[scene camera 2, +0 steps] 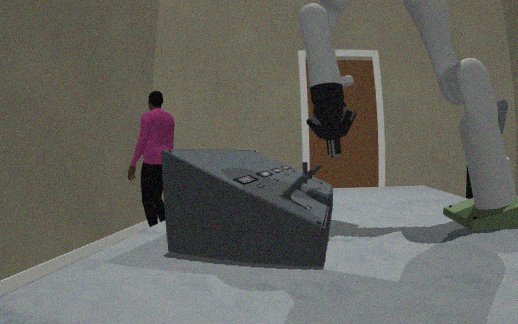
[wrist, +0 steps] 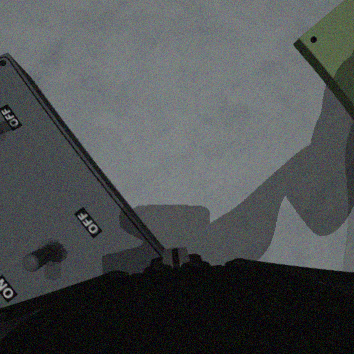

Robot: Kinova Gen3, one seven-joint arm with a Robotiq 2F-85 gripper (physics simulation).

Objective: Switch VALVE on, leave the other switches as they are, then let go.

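Frame: origin at the arm's base, x left, y back, z up, level; centimetres.
Seen in the pictures: gripper, fingertip midpoint: (scene camera 2: 334, 157) (wrist: 175, 263); arm's base at its link origin: (scene camera 2: 493, 202).
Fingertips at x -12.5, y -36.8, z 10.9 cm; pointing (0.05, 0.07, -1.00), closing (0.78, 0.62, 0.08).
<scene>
Pixels of each thing's top centre, then the offset from my fingertips to it. "*": a spot on its surface instead.
- OFF label at a spot on its surface: (wrist: 88, 222) * dx -6.5, dy -2.2, dz -7.7 cm
- nearer lever at its top centre: (scene camera 2: 304, 169) dx +4.2, dy -7.7, dz -2.2 cm
A dark sloped console (scene camera 2: 240, 225) (wrist: 60, 165) carries the switches. In the wrist view, a lever (wrist: 45, 256) between an OFF label (wrist: 88, 222) and an ON label (wrist: 6, 289) leans toward ON; it appears to be VALVE's, though no name label shows there. In the scene view, one lever (scene camera 2: 305, 167) stands nearly upright behind a nearer lever (scene camera 2: 311, 173), which slants toward the low edge. Part of another lever (wrist: 3, 127) shows beside its OFF label (wrist: 10, 117). My gripper (scene camera 2: 334, 154) (wrist: 175, 263) is shut and empty, above the console's low edge, apart from the levers.
The arm's green base plate (scene camera 2: 457, 210) (wrist: 330, 45) lies to the right of the console. A person in a pink top (scene camera 2: 157, 135) stands behind the console at the left. A brown door (scene camera 2: 357, 120) is in the back wall.
</scene>
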